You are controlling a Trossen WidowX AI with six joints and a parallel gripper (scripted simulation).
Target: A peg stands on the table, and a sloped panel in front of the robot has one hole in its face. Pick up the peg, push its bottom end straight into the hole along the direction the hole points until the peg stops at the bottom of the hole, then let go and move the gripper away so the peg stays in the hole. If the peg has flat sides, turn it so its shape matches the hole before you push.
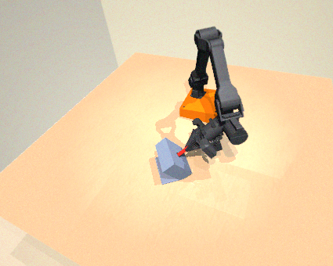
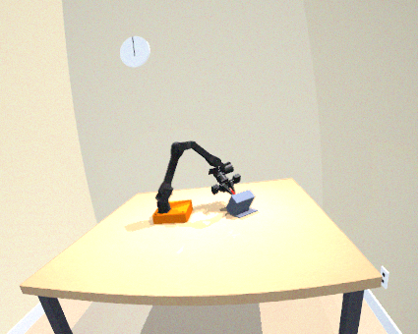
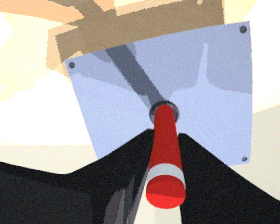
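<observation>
Right now my gripper tip is 4 cm short of the sloped panel, 3 cm to the left of it and 4 cm above it. From my gripper tip the other things lie so: red peg (1 cm behind, 1 cm to the left, 1 cm above).
</observation>
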